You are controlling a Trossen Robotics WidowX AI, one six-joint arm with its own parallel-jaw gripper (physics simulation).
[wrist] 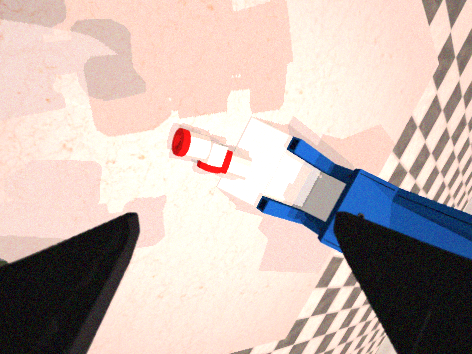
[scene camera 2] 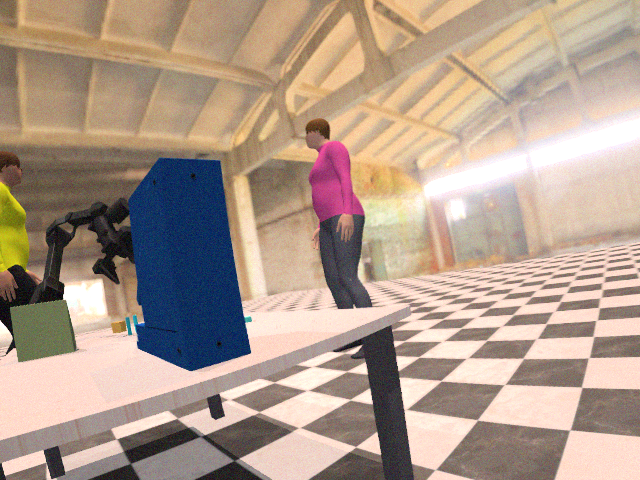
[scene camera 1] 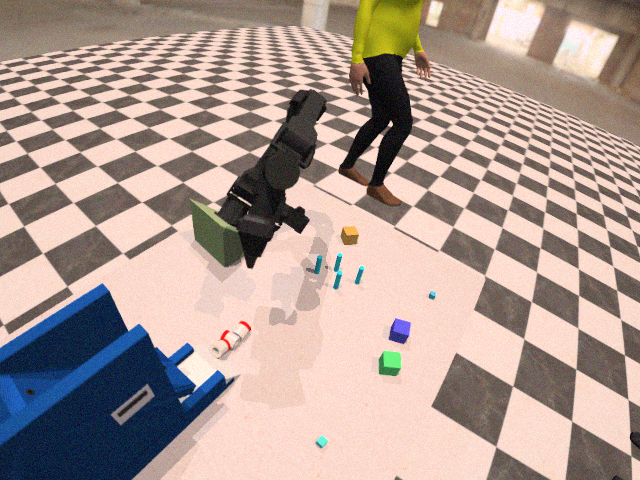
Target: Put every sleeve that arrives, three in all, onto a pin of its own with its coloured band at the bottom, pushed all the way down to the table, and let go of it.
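Note:
White sleeves with red bands lie on their sides, touching, on the table before the blue dispenser's chute. One sleeve (scene camera 1: 240,330) (wrist: 197,146) has its red end away from the dispenser. Behind it, nearer the chute, is another sleeve (scene camera 1: 219,346) (wrist: 217,154); bright light and overlap hide its outline in the wrist view, and I cannot tell whether a third is there. Several thin cyan pins (scene camera 1: 337,280) (scene camera 2: 128,326) stand upright and bare. My gripper (scene camera 1: 251,262) (wrist: 238,221) is open and empty, above the table, between the green block and the sleeves in scene camera 1.
The tall blue dispenser (scene camera 1: 149,382) (scene camera 2: 186,258) (wrist: 380,205) has two low chute rails. A green wedge-like block (scene camera 1: 214,240) (scene camera 2: 43,330) stands beside the arm's base. An orange cube (scene camera 1: 349,235), blue cube (scene camera 1: 400,330), green cube (scene camera 1: 389,363) and two tiny cubes lie around the pins.

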